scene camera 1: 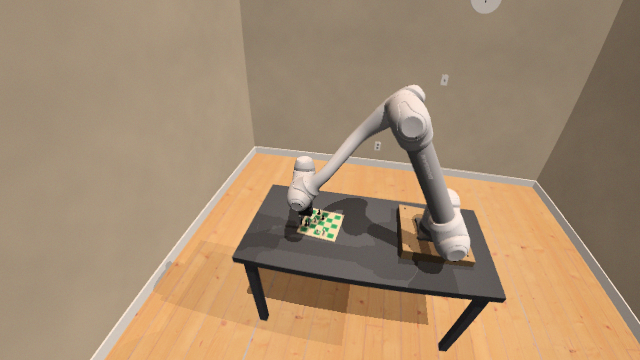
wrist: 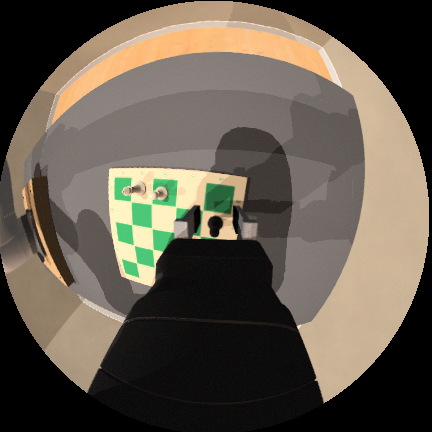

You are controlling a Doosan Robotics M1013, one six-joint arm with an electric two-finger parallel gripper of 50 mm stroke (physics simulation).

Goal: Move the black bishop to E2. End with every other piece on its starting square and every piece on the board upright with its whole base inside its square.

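Seen in the pictures: gripper, fingertip midpoint: point(scene camera 1: 305, 224) point(wrist: 216, 213); arm's base, origin of the base link: point(wrist: 34, 230).
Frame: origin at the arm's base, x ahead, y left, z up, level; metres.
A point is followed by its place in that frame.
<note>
The chessboard point(scene camera 1: 330, 235) {x 0.551, y 0.108, z -0.037 m} point(wrist: 124, 212) {x 0.553, y 0.071, z -0.037 m} is green and cream, near the table's left end. My gripper point(scene camera 1: 304, 214) {x 0.701, y 0.079, z -0.016 m} point(wrist: 216, 213) {x 0.701, y 0.079, z -0.016 m} is open, over the board's left part, with nothing held. In the wrist view a black piece point(wrist: 215, 226) {x 0.701, y 0.066, z -0.008 m} shows between the two separated fingers, seen from above; whether it is the bishop I cannot tell. In scene camera 1 a small black piece point(scene camera 1: 307, 223) {x 0.697, y 0.044, z -0.040 m} shows just below the gripper, and two more dark pieces point(scene camera 1: 319, 212) {x 0.646, y -0.048, z -0.025 m} point(scene camera 1: 323, 217) {x 0.614, y -0.009, z -0.023 m} stand at the board's back. The gripper body hides part of the board in the wrist view, and I cannot read which square is E2.
Two pale pieces point(wrist: 136, 189) {x 0.592, y 0.109, z -0.022 m} point(wrist: 160, 192) {x 0.628, y 0.103, z -0.025 m} stand near one board edge in the wrist view. Another pale piece point(scene camera 1: 315, 220) {x 0.655, y 0.023, z -0.026 m} shows mid-board in scene camera 1. The dark table point(scene camera 1: 350, 260) {x 0.423, y 0.249, z -0.043 m} carries the arm's wooden base board point(scene camera 1: 407, 225) {x 0.137, y -0.014, z 0.008 m} at the right.
</note>
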